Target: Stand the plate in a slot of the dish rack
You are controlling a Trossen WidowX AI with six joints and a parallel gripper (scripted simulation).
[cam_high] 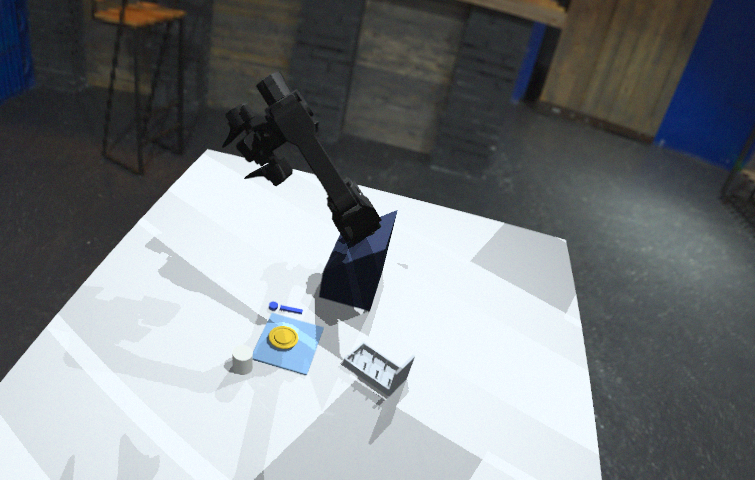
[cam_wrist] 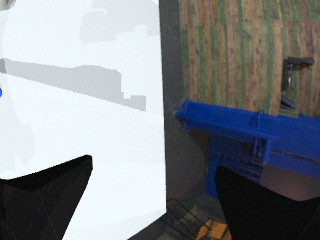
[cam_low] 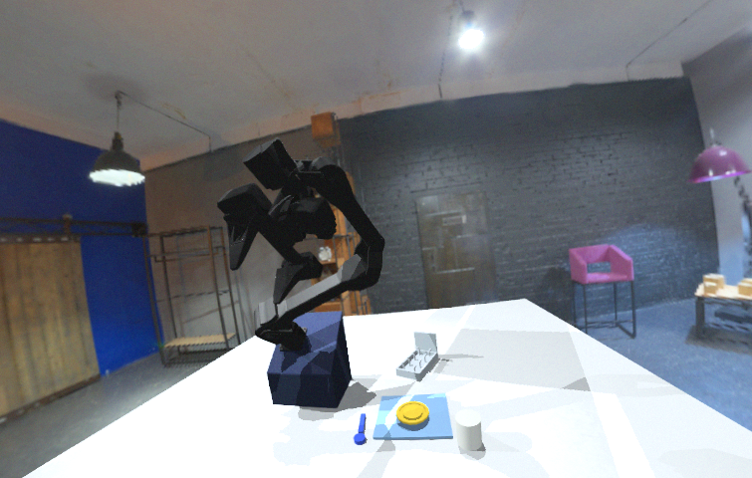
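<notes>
The yellow plate lies 32 cm below my gripper tip, 20 cm to the left of it and 15 cm ahead of it. The rest, counted from my gripper tip: light blue mat (33 cm below, 21 cm to the left, 15 cm ahead); then white cup (31 cm below, 26 cm ahead, 14 cm to the left); then blue spoon (33 cm below, 16 cm to the left, 5 cm ahead).
</notes>
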